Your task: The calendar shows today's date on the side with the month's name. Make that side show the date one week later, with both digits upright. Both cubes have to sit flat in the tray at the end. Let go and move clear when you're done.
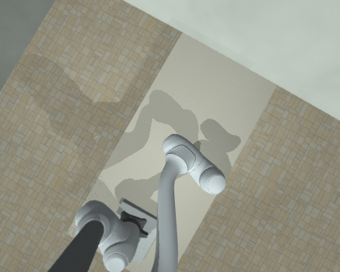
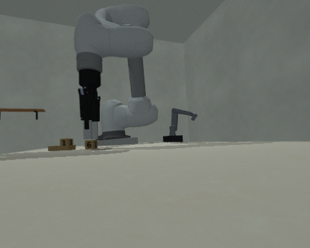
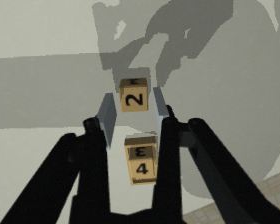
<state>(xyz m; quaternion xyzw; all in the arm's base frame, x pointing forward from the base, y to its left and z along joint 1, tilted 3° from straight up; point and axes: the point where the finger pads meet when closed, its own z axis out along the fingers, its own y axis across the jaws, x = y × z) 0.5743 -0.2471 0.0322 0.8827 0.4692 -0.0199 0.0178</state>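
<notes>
The wooden cube is 50 mm below my hand. The rest, counted from my hand: tray 70 mm behind, 90 mm to the right, 60 mm below.
</notes>
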